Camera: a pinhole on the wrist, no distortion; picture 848 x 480 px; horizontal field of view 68.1 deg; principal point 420.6 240.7 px. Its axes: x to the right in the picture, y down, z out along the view. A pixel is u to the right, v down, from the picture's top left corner.
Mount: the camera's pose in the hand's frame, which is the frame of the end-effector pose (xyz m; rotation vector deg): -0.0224 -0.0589 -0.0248 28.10 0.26 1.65
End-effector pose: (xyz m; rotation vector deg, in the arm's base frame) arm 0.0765 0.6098 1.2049 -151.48 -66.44 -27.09
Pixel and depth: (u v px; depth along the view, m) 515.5 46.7 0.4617
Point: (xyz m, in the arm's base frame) -0.1205 1.0154 0.9611
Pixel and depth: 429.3 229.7 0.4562
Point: -0.0626 0.9093 0.8739
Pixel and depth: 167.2 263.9 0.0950
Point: -0.0248 0.6567 1.1334
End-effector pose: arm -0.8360 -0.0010 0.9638 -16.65 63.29 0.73
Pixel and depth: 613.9 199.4 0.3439
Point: -0.5241 -0.1778 1.0512
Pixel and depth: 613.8 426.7 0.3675
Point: -0.4657 -0.0575 1.0585
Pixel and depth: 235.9 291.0 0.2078
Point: -0.7050 -0.0890 1.1372
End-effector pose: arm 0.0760 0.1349 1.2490 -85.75 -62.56 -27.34
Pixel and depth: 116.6 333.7 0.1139
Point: -0.0666 0.1747 1.2209
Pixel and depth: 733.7 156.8 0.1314
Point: -0.0370 0.2148 1.3375
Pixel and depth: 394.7 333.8 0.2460
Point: -0.1156 0.3037 1.2497
